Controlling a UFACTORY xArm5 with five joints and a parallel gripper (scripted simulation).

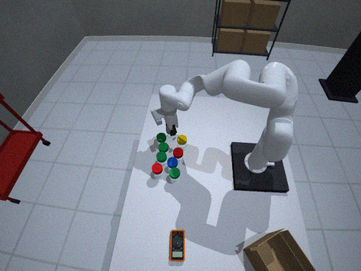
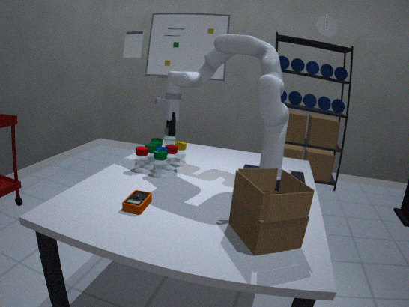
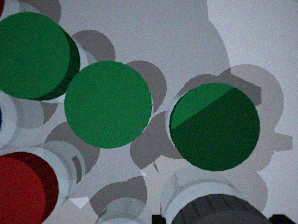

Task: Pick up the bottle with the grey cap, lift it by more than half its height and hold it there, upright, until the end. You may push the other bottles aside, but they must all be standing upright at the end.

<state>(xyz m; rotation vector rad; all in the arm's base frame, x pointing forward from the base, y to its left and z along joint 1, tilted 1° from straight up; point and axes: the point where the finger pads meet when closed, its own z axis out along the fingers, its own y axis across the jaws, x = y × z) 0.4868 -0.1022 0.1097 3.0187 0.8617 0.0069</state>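
The yellow-capped bottle is 7 cm behind my hand, 3 cm to the left of it and 10 cm below it. Also, from my hand: grey-capped bottle (4 cm below); blue-capped bottle (3 cm behind, 18 cm to the left, 10 cm below).
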